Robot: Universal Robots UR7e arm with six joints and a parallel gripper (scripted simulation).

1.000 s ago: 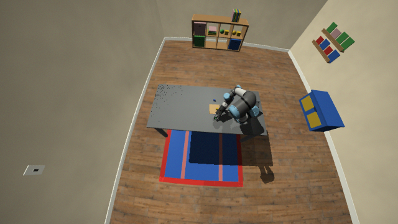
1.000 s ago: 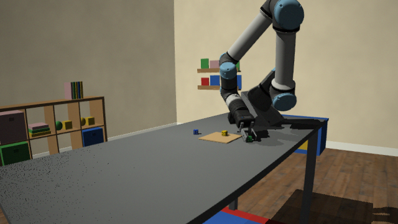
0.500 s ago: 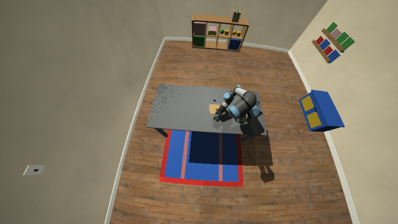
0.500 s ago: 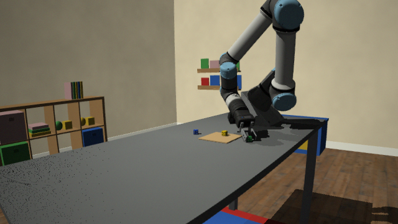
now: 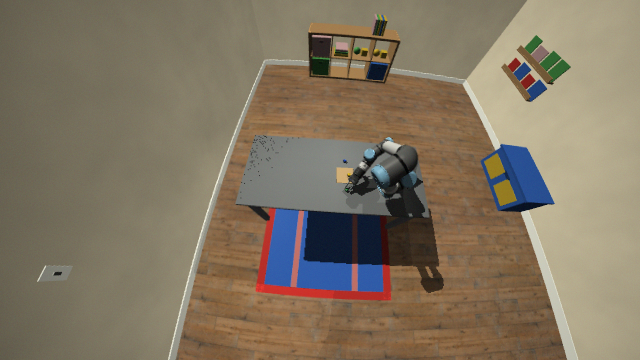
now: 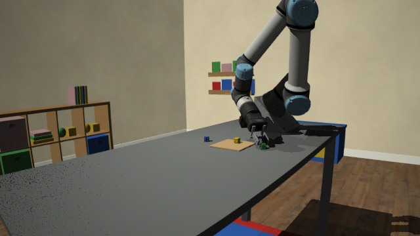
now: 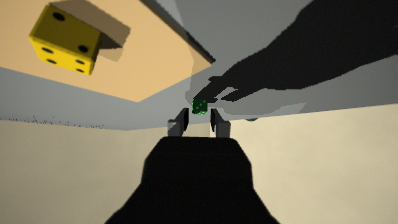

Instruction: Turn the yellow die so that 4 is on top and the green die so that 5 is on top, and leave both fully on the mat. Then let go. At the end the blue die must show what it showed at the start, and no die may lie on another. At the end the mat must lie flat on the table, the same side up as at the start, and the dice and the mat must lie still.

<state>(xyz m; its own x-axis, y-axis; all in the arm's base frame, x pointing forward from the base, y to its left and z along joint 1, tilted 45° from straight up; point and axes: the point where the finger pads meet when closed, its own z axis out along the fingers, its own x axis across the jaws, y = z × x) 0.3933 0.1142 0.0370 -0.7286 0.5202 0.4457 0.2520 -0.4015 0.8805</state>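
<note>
Now: the green die 20 mm below my hand, 10 mm to the left of it and 10 mm ahead of it. From my hand the other things lie so: yellow die 120 mm to the right, 20 mm below, 20 mm behind; then tan mat 120 mm to the right, 30 mm below, 10 mm ahead; then blue die 250 mm to the right, 20 mm below.
</note>
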